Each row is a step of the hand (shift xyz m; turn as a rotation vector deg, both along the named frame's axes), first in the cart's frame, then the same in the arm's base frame.
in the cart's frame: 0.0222 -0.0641 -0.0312 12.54 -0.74 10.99
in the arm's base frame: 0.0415 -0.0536 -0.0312 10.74 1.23 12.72
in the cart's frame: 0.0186 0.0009 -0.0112 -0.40 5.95 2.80
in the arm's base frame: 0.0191 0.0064 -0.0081 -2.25 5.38 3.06
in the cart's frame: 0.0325 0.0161 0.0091 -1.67 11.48 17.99
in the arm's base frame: 0.0259 0.0225 0.0149 -6.89 8.96 18.18
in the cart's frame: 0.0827 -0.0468 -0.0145 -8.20 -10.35 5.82
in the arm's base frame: 0.0930 -0.0240 -0.0044 -6.04 -12.52 3.86
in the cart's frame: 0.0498 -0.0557 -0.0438 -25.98 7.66 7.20
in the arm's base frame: 0.0676 -0.0377 -0.0389 -27.79 0.49 3.58
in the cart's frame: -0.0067 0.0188 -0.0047 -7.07 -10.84 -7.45
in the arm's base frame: -0.0105 0.0170 -0.0045 -3.06 -11.45 -9.09
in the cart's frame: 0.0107 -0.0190 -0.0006 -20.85 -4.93 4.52
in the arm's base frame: 0.0151 -0.0157 -0.0001 -19.36 -10.19 0.96
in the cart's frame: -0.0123 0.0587 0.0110 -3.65 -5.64 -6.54
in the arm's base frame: -0.0280 0.0527 0.0125 -1.21 -5.69 -7.35
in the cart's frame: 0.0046 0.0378 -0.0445 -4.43 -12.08 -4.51
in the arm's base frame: 0.0009 0.0419 -0.0409 -0.61 -12.30 -5.86
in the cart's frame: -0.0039 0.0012 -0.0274 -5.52 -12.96 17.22
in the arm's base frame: -0.0004 0.0029 -0.0276 -4.35 -15.50 15.36
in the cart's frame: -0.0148 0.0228 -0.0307 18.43 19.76 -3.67
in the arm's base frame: -0.0158 0.0214 -0.0312 13.21 23.85 0.40
